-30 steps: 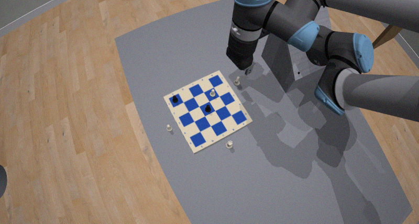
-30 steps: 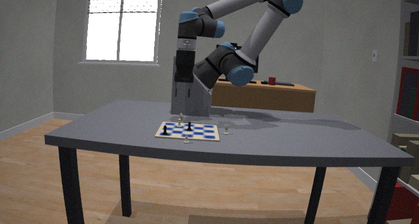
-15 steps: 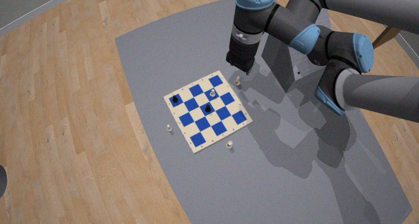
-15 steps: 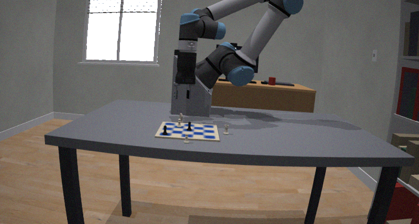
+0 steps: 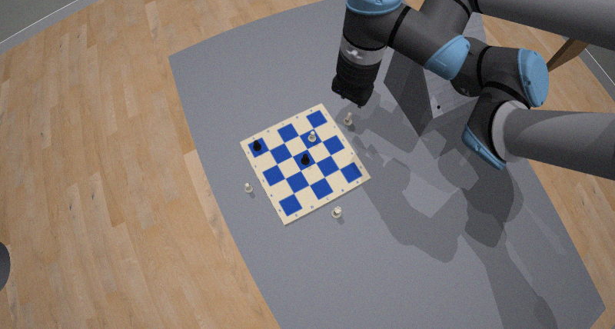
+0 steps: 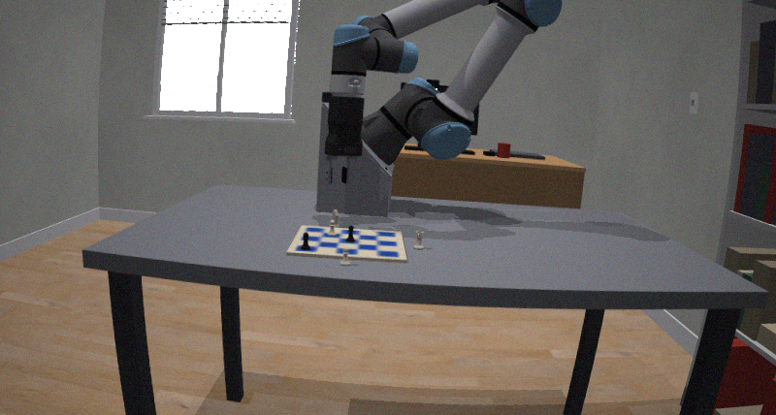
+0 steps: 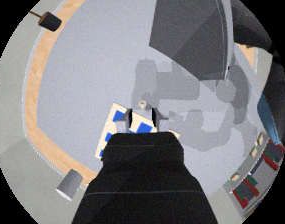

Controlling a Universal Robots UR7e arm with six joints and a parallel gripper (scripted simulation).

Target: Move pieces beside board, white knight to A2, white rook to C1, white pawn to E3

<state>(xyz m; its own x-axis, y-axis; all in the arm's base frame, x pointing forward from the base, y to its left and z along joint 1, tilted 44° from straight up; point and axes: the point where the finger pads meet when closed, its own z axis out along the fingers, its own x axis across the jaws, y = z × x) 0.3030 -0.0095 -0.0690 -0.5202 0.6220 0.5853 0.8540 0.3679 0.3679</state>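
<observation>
The white knight is 10 cm below my hand. Round my hand: white rook (13 cm ahead, 18 cm to the left, 10 cm below); then chessboard (14 cm ahead, 5 cm to the left, 11 cm below).
</observation>
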